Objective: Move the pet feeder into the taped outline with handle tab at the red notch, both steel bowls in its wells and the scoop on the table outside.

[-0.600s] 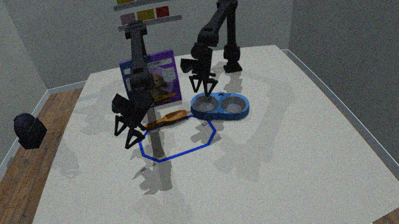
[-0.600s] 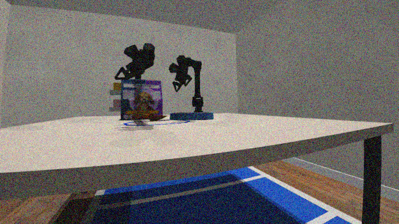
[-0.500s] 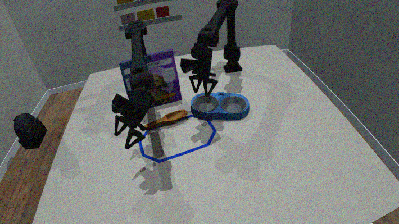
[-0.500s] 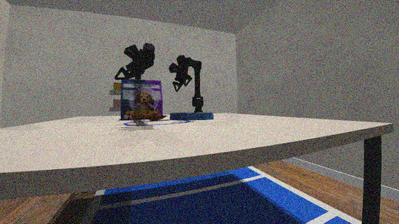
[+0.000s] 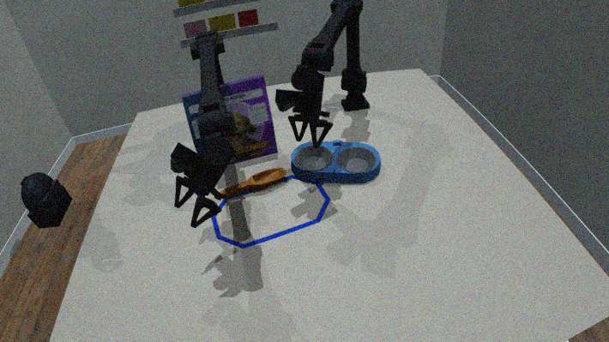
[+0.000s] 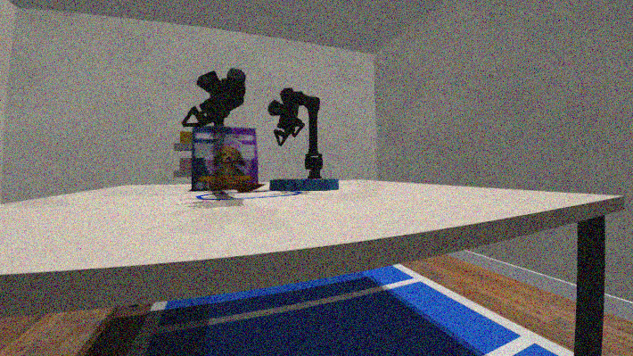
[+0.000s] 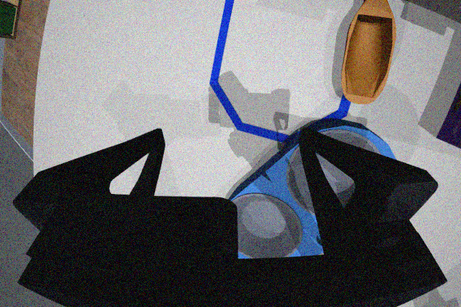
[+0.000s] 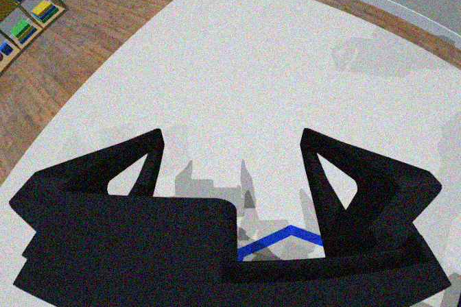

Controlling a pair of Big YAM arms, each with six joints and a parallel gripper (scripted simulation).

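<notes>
Now: the orange scoop 290 mm behind my right hand, 180 mm to the left of it and 220 mm below it. From my right hand the other things lie so: blue pet feeder: 330 mm behind, 460 mm to the left, 230 mm below; blue taped outline: 190 mm behind, 190 mm to the left, 240 mm below; purple dog food box: 510 mm behind, 110 mm to the left, 90 mm below.
The blue pet feeder lies 11 cm behind my left hand, 12 cm to the left of it and 20 cm below it. Also, from my left hand: orange scoop 8 cm behind, 16 cm to the right, 20 cm below; blue taped outline 3 cm ahead, 15 cm to the right, 22 cm below; purple dog food box 30 cm behind, 24 cm to the right, 7 cm below.
</notes>
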